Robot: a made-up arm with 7 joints.
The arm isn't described. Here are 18 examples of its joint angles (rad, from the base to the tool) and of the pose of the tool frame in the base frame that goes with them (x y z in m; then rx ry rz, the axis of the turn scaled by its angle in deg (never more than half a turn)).
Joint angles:
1: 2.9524 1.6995 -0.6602 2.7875 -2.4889 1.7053 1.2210
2: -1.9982 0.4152 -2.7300 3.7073 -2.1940 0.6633 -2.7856
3: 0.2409 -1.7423 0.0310 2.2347 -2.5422 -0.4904 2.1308
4: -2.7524 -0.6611 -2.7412 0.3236 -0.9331 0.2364 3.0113
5: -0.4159 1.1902 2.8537 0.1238 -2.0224 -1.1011 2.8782
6: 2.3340 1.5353 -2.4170 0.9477 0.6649 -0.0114 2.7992
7: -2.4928 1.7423 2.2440 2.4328 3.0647 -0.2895 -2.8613
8: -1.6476 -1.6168 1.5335 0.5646 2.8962 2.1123 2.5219
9: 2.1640 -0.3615 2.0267 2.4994 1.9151 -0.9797 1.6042
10: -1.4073 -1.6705 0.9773 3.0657 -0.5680 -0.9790 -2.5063
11: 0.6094 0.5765 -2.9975 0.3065 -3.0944 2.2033 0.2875
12: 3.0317 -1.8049 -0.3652 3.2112 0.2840 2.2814 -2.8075
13: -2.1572 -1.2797 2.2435 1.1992 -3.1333 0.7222 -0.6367
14: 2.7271 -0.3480 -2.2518 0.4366 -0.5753 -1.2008 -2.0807
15: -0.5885 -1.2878 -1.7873 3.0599 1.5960 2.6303 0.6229
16: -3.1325 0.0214 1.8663 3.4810 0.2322 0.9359 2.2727
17: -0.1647 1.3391 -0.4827 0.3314 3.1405 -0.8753 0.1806
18: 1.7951 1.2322 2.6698 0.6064 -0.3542 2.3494 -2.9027
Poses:
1: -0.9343 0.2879 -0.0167 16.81 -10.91 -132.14
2: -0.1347 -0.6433 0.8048 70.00 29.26 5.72
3: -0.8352 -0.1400 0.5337 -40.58 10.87 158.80
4: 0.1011 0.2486 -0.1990 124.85 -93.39 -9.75
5: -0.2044 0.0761 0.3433 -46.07 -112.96 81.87
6: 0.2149 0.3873 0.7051 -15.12 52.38 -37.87
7: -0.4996 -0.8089 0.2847 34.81 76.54 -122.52
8: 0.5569 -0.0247 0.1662 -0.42 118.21 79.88
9: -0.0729 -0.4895 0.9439 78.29 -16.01 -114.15
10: -0.1827 0.8891 -0.0064 -128.79 -62.27 10.43
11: -0.3096 -0.2899 0.3435 3.39 3.72 -123.41
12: 0.8774 -0.1170 -0.0220 31.77 -14.25 -162.77
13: 0.6779 0.0040 -0.1858 -92.50 86.02 -56.14
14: 0.3852 0.2695 0.0681 8.62 108.84 92.48
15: -0.6982 0.4443 0.4958 -79.16 69.97 -133.20
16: -0.0804 0.2112 1.1002 -0.21 40.00 -107.05
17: -0.0916 -0.1204 -0.1103 -38.91 -64.93 12.21
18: -0.1761 -0.2032 0.4890 -121.14 -95.71 -34.21
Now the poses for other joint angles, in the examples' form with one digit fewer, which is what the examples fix.
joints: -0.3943 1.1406 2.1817 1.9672 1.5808 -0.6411 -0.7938
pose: 0.689 0.263 0.685 -68.5 52.2 -4.8
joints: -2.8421 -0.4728 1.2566 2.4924 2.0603 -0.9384 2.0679
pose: 0.302 -0.224 1.008 53.2 -10.7 -56.3
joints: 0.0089 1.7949 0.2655 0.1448 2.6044 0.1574 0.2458
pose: -0.282 0.042 -0.026 18.8 -91.1 -30.6
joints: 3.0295 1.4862 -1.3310 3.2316 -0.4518 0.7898 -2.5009
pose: -0.989 0.029 0.278 -81.4 -7.9 63.1
